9 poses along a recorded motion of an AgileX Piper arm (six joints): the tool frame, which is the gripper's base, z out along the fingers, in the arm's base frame.
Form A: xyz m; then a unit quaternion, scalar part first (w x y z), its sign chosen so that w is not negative.
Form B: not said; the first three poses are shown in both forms.
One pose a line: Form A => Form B
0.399 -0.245 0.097 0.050 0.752 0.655 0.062 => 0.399 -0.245 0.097 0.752 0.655 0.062 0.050
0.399 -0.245 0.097 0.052 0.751 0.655 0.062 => 0.399 -0.245 0.097 0.751 0.655 0.062 0.052
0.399 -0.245 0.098 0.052 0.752 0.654 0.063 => 0.399 -0.245 0.098 0.752 0.654 0.063 0.052
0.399 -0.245 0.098 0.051 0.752 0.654 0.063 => 0.399 -0.245 0.098 0.752 0.654 0.063 0.051
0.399 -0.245 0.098 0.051 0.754 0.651 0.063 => 0.399 -0.245 0.098 0.754 0.651 0.063 0.051
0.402 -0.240 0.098 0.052 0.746 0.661 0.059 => 0.402 -0.240 0.098 0.746 0.661 0.059 0.052
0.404 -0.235 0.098 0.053 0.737 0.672 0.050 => 0.404 -0.235 0.098 0.737 0.672 0.050 0.053
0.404 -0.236 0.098 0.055 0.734 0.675 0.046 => 0.404 -0.236 0.098 0.734 0.675 0.046 0.055
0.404 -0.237 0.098 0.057 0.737 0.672 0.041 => 0.404 -0.237 0.098 0.737 0.672 0.041 0.057
